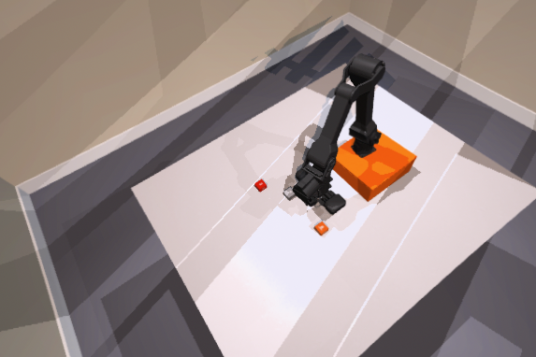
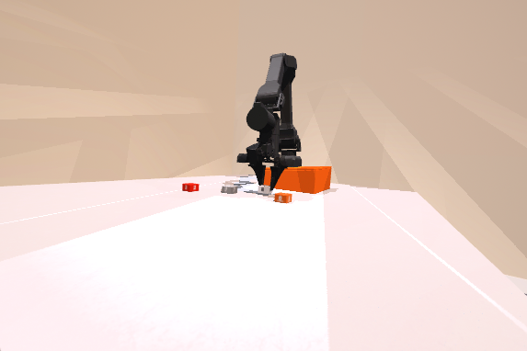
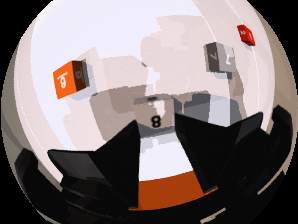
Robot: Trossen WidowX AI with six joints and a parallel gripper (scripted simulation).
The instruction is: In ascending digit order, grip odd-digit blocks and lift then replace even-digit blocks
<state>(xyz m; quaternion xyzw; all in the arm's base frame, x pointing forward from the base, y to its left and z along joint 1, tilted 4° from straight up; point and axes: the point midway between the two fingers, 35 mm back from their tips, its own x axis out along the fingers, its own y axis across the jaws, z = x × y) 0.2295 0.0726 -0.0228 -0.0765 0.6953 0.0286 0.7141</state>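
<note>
Right now my gripper tip is 90 mm to the right of the orange block and 50 mm short of it. From my gripper tip the other things lie so: grey block (80 mm to the right, 70 mm ahead); red block (160 mm to the right, 150 mm ahead); white block (10 mm ahead).
</note>
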